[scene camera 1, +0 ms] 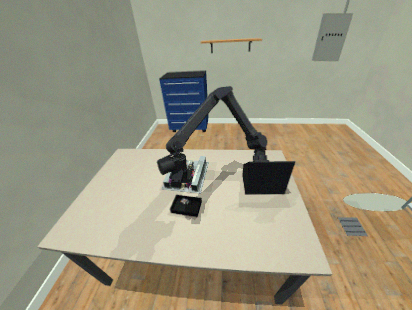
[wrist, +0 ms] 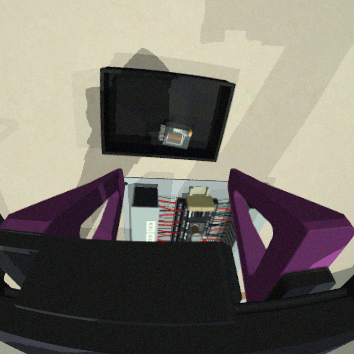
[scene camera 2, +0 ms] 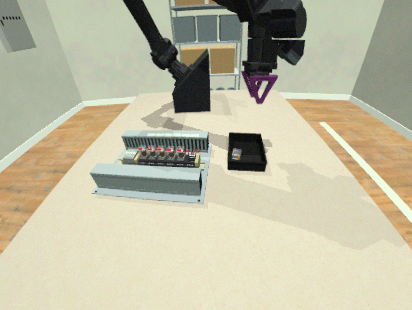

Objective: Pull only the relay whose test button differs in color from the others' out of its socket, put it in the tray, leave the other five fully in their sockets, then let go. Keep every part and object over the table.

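Seen in the pictures: gripper, fingertip midpoint: [scene camera 1: 181, 187] [wrist: 175, 176] [scene camera 2: 256, 100]; arm's base, origin of the base link: [scene camera 1: 260, 163] [scene camera 2: 184, 76].
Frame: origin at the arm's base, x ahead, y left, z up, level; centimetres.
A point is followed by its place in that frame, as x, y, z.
Observation:
A clear relay with an orange test button [scene camera 2: 236, 154] @[47.5, 19.5, -13.0] [wrist: 176, 136] @[46.2, 19.9, -13.0] [scene camera 1: 184, 201] @[46.0, 20.5, -13.1] lies on its side inside the black tray [scene camera 2: 247, 167] @[52.5, 22.1, -14.0] [wrist: 160, 156] @[43.9, 17.5, -11.8] [scene camera 1: 185, 213] @[44.2, 28.4, -13.7]. The other relays [scene camera 2: 161, 154] @[50.6, -2.7, -9.8], with red buttons, stand in a row in their sockets between two grey wire ducts; one socket at the tray end of the row holds no relay. My gripper [wrist: 175, 176] @[44.6, 24.4, 3.2] [scene camera 2: 259, 95] @[44.6, 24.4, 3.2] has purple fingers; it is open and empty, held high above the table. In the wrist view its fingers stand apart on either side of the panel's near end. In scene camera 1 the fingers are mostly hidden.
The grey mounting panel [scene camera 2: 150, 196] @[61.7, -4.5, -15.1] [wrist: 175, 181] @[46.3, 10.8, -15.1] with its wire ducts [scene camera 2: 146, 179] @[60.3, -4.7, -10.2] lies beside the tray, a small gap between them. Red wires run between sockets and duct. A black upright plate [scene camera 1: 268, 178] @[-3.0, 12.0, -1.4] [scene camera 2: 197, 92] @[9.3, 6.3, -5.5] stands by the arm's base on the table [scene camera 1: 150, 245] @[59.3, 46.8, -15.4].

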